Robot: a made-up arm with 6 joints. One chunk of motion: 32 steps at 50 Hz.
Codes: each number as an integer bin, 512 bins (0 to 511) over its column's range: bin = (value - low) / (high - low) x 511, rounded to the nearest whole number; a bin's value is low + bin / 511 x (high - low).
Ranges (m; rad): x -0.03..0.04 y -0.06..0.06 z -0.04..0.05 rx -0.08..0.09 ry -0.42..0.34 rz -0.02..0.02
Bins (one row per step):
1: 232 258 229 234 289 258
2: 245 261 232 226 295 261
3: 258 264 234 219 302 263
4: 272 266 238 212 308 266
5: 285 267 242 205 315 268
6: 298 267 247 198 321 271
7: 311 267 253 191 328 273
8: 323 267 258 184 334 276
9: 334 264 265 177 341 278
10: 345 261 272 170 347 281
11: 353 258 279 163 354 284
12: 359 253 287 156 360 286
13: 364 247 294 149 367 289
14: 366 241 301 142 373 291
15: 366 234 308 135 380 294
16: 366 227 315 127 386 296
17: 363 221 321 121 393 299
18: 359 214 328 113 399 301
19: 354 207 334 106 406 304
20: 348 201 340 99 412 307
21: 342 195 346 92 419 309
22: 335 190 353 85 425 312
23: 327 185 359 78 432 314
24: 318 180 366 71 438 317
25: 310 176 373 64 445 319
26: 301 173 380 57 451 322
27: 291 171 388 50 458 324
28: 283 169 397 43 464 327
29: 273 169 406 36 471 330
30: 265 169 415 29 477 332
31: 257 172 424 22 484 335
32: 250 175 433 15 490 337
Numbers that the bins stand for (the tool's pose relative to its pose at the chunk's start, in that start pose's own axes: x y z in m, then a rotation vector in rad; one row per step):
1: 0.0018 0.0006 0.0003 -0.0022 0.0098 0.0002
2: 0.0036 0.0013 0.0009 -0.0048 0.0187 0.0004
3: 0.0053 0.0020 0.0012 -0.0071 0.0292 0.0006
4: 0.0073 0.0025 0.0019 -0.0095 0.0381 0.0008
5: 0.0090 0.0027 0.0026 -0.0118 0.0485 0.0010
6: 0.0108 0.0027 0.0035 -0.0141 0.0574 0.0012
7: 0.0126 0.0027 0.0046 -0.0165 0.0678 0.0014
8: 0.0142 0.0027 0.0054 -0.0188 0.0768 0.0016
9: 0.0158 0.0020 0.0067 -0.0211 0.0872 0.0018
10: 0.0173 0.0013 0.0079 -0.0234 0.0961 0.0020
11: 0.0184 0.0006 0.0091 -0.0258 0.1065 0.0022
12: 0.0192 -0.0006 0.0105 -0.0281 0.1154 0.0024
13: 0.0199 -0.0020 0.0118 -0.0304 0.1258 0.0026
14: 0.0201 -0.0034 0.0130 -0.0328 0.1348 0.0028
15: 0.0201 -0.0050 0.0142 -0.0351 0.1452 0.0030
16: 0.0201 -0.0067 0.0155 -0.0377 0.1541 0.0032
17: 0.0197 -0.0081 0.0165 -0.0397 0.1645 0.0034
18: 0.0192 -0.0097 0.0178 -0.0424 0.1734 0.0036
19: 0.0185 -0.0114 0.0188 -0.0447 0.1838 0.0038
20: 0.0177 -0.0128 0.0199 -0.0471 0.1928 0.0040
21: 0.0168 -0.0142 0.0209 -0.0494 0.2032 0.0042
22: 0.0159 -0.0154 0.0222 -0.0517 0.2121 0.0044
23: 0.0148 -0.0166 0.0232 -0.0541 0.2225 0.0046
24: 0.0136 -0.0177 0.0245 -0.0564 0.2314 0.0048
25: 0.0125 -0.0187 0.0257 -0.0587 0.2418 0.0050
26: 0.0112 -0.0194 0.0269 -0.0610 0.2508 0.0052
27: 0.0099 -0.0198 0.0283 -0.0634 0.2612 0.0054
28: 0.0088 -0.0203 0.0299 -0.0657 0.2701 0.0056
29: 0.0074 -0.0203 0.0315 -0.0680 0.2805 0.0058
30: 0.0063 -0.0203 0.0331 -0.0704 0.2894 0.0060
31: 0.0052 -0.0196 0.0347 -0.0727 0.2998 0.0062
32: 0.0042 -0.0189 0.0363 -0.0750 0.3088 0.0064

